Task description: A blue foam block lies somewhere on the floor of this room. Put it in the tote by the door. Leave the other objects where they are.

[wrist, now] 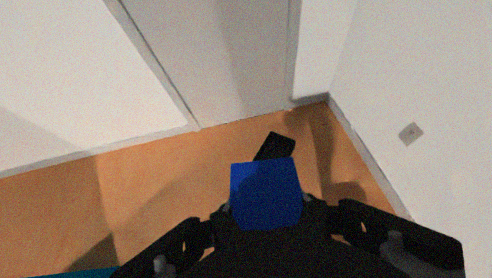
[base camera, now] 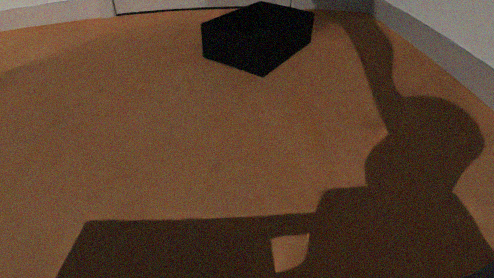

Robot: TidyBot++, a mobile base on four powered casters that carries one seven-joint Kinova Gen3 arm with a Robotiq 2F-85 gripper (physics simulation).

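Places are measured from the arm's base along level axes (x ahead, y left, z up), in millimetres.
Pixels of known places: gripper, fingertip midpoint: (wrist: 266, 203).
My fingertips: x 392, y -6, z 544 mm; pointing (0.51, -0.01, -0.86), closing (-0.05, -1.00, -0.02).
Behind a point stands the place of what it marks.
The blue foam block (wrist: 266, 195) @[x 392, y -8, z 574 mm] is held between the fingertips of my gripper (wrist: 266, 203) @[x 392, y -6, z 544 mm], which is shut on it, in the lower middle of the wrist view. The black tote (base camera: 257, 40) @[x 718, y -85, z -302 mm] (wrist: 278, 145) @[x 981, y -178, z -394 mm] stands on the floor before the door. In the base camera view it is at the top middle, turned with one corner toward me. In the wrist view it shows beyond the block, which hides part of it. The inside of the tote is too dark to make out. The gripper does not show in the base camera view.
The door (wrist: 235, 60) @[x 1316, y 16, z 168 mm] is behind the tote. A white wall (base camera: 465, 25) @[x 785, y -732, z -246 mm] (wrist: 430, 65) @[x 820, y -731, z 277 mm] with a grey baseboard runs along the right and meets the door side in a corner. The robot's shadow falls across the orange-brown floor (base camera: 175, 140) @[x 483, y 91, z -397 mm] (wrist: 150, 175) @[x 932, y 889, z -396 mm]. A teal edge shows at the bottom left of the wrist view.
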